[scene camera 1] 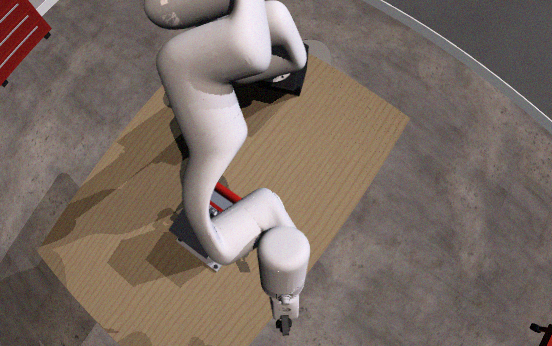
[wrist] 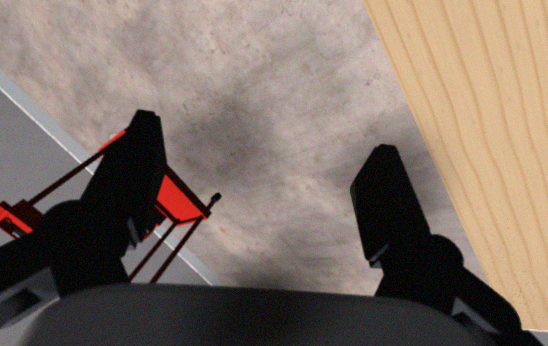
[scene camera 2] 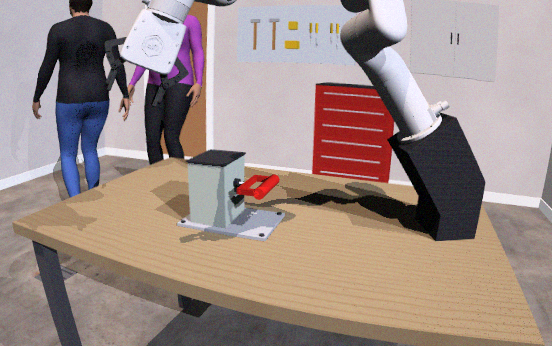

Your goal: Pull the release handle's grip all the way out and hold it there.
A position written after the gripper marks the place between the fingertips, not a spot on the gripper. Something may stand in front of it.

Note:
In view: the gripper [scene camera 2: 130, 98] and a light grey base plate [scene camera 2: 255, 224].
The gripper shows as well in the wrist view [wrist: 267, 153].

